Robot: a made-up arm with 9 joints. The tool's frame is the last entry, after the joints. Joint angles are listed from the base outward.
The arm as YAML. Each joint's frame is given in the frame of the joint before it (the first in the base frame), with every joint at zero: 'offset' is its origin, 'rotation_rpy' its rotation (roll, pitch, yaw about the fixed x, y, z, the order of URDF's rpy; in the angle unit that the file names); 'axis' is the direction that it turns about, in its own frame. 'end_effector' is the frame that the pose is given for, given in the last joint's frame.
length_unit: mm
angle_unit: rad
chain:
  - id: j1
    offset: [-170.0, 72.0, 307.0]
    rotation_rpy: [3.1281, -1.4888, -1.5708]
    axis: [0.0, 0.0, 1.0]
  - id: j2
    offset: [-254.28, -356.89, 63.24]
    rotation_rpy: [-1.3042, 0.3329, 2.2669]
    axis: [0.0, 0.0, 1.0]
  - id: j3
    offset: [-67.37, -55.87, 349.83]
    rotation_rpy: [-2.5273, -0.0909, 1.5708]
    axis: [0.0, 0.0, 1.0]
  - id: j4
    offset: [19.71, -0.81, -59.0]
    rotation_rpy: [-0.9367, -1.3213, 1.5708]
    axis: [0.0, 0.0, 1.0]
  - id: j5
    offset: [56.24, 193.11, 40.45]
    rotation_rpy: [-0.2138, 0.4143, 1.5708]
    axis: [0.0, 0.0, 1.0]
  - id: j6
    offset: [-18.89, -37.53, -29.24]
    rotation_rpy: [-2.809, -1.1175, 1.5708]
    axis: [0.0, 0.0, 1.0]
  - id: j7
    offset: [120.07, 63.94, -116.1]
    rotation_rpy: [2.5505, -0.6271, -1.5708]
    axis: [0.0, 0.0, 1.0]
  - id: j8
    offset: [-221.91, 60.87, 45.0]
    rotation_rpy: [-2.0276, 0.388, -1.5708]
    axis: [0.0, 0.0, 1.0]
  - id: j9
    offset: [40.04, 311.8, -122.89]
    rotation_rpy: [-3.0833, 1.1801, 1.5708]
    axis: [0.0, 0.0, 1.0]
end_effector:
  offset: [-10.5, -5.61, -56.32]
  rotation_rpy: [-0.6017, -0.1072, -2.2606]
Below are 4 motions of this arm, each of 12 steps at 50 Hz.
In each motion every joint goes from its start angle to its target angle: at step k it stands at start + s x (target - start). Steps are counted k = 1, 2, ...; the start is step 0. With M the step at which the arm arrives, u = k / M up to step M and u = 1 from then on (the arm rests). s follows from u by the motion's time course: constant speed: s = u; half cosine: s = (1 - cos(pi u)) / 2; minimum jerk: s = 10 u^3 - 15 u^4 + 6 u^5.
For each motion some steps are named. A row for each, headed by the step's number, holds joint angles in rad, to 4 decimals.
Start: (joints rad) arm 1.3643 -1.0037 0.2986 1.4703 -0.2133 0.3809 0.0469 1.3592 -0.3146
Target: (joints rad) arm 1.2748 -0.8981 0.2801 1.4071 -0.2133 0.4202 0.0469 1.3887 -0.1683
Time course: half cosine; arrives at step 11
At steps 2, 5, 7, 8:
2: 1.3572 -0.9953 0.2971 1.4653 -0.2133 0.3840 0.0469 1.3615 -0.3030
5: 1.3259 -0.9584 0.2907 1.4432 -0.2133 0.3978 0.0469 1.3719 -0.2519
7: 1.3010 -0.9290 0.2855 1.4256 -0.2133 0.4087 0.0469 1.3801 -0.2111
8: 1.2902 -0.9163 0.2833 1.4180 -0.2133 0.4134 0.0469 1.3836 -0.1935

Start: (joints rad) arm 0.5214 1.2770 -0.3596 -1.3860 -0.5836 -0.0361 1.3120 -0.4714 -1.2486
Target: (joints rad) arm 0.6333 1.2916 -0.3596 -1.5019 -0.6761 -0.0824 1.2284 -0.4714 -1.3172
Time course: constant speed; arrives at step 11
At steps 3, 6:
3: 0.5519 1.2810 -0.3596 -1.4176 -0.6088 -0.0487 1.2892 -0.4714 -1.2673
6: 0.5824 1.2850 -0.3596 -1.4492 -0.6341 -0.0614 1.2664 -0.4714 -1.2860

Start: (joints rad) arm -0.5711 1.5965 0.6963 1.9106 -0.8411 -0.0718 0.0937 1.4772 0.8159
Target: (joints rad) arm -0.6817 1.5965 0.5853 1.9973 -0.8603 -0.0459 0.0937 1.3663 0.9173
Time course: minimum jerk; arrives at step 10
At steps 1, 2, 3, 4, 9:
1: -0.5720 1.5965 0.6953 1.9113 -0.8413 -0.0716 0.0937 1.4763 0.8168
2: -0.5775 1.5965 0.6899 1.9156 -0.8422 -0.0703 0.0937 1.4708 0.8218
3: -0.5891 1.5965 0.6782 1.9247 -0.8442 -0.0676 0.0937 1.4591 0.8324
4: -0.6062 1.5965 0.6611 1.9381 -0.8472 -0.0636 0.0937 1.4420 0.8481
9: -0.6808 1.5965 0.5863 1.9966 -0.8601 -0.0461 0.0937 1.3672 0.9164

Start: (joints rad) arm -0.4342 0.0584 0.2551 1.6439 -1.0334 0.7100 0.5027 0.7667 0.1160
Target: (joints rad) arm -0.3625 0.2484 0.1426 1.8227 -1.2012 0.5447 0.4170 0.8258 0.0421
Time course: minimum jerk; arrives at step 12
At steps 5, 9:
5: -0.4093 0.1243 0.2161 1.7059 -1.0916 0.6527 0.4730 0.7872 0.0904
9: -0.3699 0.2287 0.1542 1.8042 -1.1838 0.5618 0.4259 0.8197 0.0497

